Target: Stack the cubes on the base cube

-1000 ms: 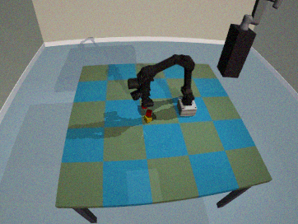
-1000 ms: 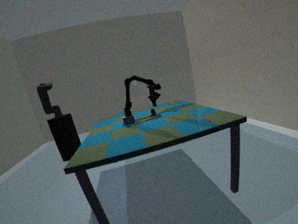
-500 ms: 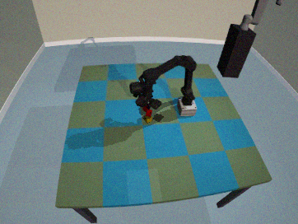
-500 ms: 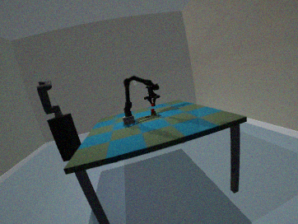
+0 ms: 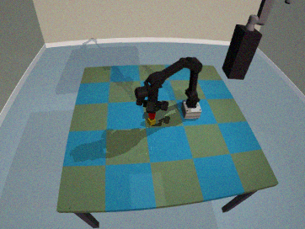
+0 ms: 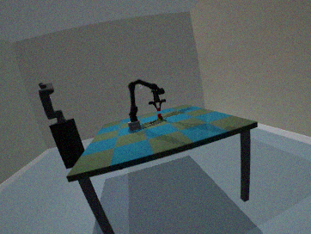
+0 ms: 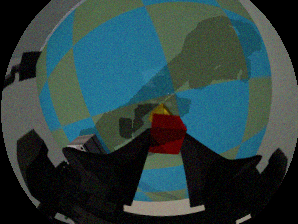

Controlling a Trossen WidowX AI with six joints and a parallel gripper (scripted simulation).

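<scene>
The red cube is 60 mm below my gripper tip, 40 mm to the right of it and 10 mm behind it. The rest, counted from my gripper tip: yellow cube (100 mm below, 20 mm to the right, 10 mm behind).
</scene>
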